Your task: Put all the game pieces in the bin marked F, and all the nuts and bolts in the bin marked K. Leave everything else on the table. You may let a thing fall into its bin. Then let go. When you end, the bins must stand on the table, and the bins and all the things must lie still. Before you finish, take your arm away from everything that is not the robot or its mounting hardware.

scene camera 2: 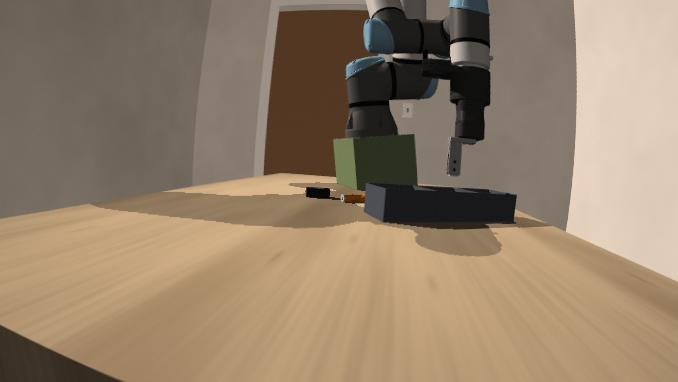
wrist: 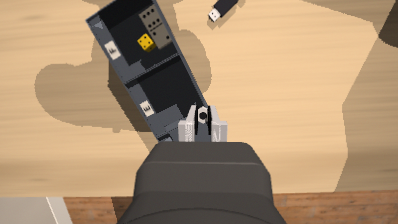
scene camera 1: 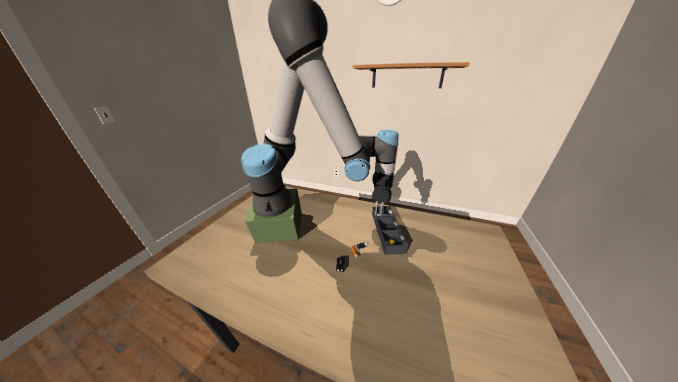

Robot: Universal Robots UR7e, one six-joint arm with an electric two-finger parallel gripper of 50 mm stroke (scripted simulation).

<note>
The pictures show: the gripper and a domino.
The gripper is seen too in the wrist view.
</note>
